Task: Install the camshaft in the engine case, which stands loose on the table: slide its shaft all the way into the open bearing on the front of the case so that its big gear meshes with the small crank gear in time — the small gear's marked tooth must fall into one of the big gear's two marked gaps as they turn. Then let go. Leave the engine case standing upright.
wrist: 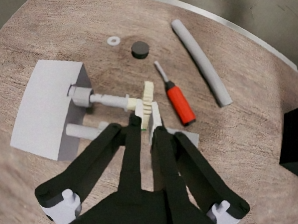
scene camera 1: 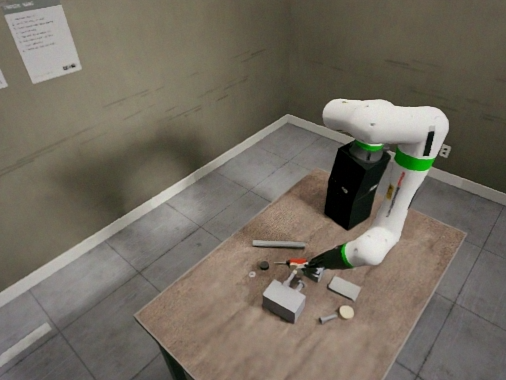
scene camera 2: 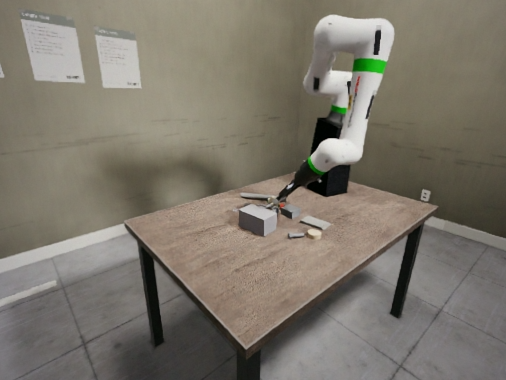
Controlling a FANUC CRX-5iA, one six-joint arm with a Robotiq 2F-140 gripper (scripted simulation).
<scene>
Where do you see a grey rod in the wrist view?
219,90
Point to a grey engine case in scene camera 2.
259,220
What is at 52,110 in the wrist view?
A grey engine case.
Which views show the grey engine case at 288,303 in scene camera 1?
The wrist view, scene camera 1 and scene camera 2: all of them.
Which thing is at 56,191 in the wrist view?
The gripper.
</scene>
